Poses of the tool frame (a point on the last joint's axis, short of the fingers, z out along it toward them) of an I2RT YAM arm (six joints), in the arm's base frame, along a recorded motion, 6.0 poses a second.
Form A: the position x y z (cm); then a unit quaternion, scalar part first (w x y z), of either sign.
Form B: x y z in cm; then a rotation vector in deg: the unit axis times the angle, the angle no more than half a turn. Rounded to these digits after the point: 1 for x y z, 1 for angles.
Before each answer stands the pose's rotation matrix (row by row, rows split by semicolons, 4 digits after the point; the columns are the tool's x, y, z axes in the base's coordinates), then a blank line. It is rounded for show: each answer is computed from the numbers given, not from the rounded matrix.
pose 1, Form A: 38.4, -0.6, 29.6, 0.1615, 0.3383, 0.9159, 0.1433
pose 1, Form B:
-0.7189 0.5734 0.3928; 0.6660 0.7300 0.1532; -0.1989 0.3718 -0.9068

38.4, -0.6, 29.6, 55.3, 149.8, 23.4
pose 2, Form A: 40.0, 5.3, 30.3, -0.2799, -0.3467, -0.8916, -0.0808
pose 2, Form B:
-0.6029 0.5730 0.5551; 0.6635 0.7465 -0.0500; -0.4431 0.3382 -0.8303

40.0, 5.3, 30.3, 53.3, 137.0, 12.4
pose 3, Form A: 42.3, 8.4, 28.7, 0.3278, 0.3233, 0.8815, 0.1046
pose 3, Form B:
-0.5760 0.5014 0.6456; 0.6386 0.7691 -0.0275; -0.5103 0.3964 -0.7632

42.3, 8.4, 28.7, 48.5, 132.2, 15.7
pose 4, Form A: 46.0, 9.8, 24.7, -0.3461, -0.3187, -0.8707, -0.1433
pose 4, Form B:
-0.5573 0.4558 0.6940; 0.6542 0.7558 0.0289; -0.5114 0.4701 -0.7194

46.0, 9.8, 24.7, 47.4, 129.5, 21.3
